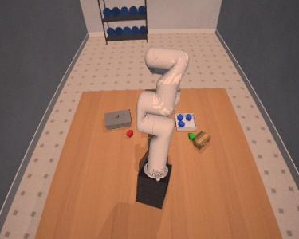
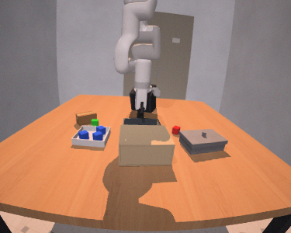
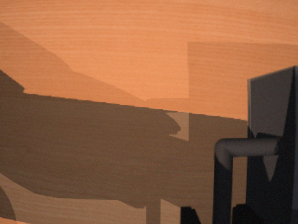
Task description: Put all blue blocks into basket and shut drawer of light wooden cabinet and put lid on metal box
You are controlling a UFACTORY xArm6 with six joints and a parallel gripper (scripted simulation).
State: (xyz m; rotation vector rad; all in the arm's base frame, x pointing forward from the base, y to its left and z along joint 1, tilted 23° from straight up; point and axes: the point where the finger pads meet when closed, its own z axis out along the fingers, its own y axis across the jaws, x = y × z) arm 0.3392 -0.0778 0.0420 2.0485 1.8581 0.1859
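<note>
Right now the drawer is 9 cm ahead of my hand, 3 cm below it and 1 cm to the right of it. From my hand the other things lie so: white basket 23 cm to the right, 6 cm below, 6 cm ahead; then light wooden cabinet 15 cm ahead, 3 cm below, 2 cm to the right; then red block 18 cm to the left, 5 cm below, 5 cm ahead.
</note>
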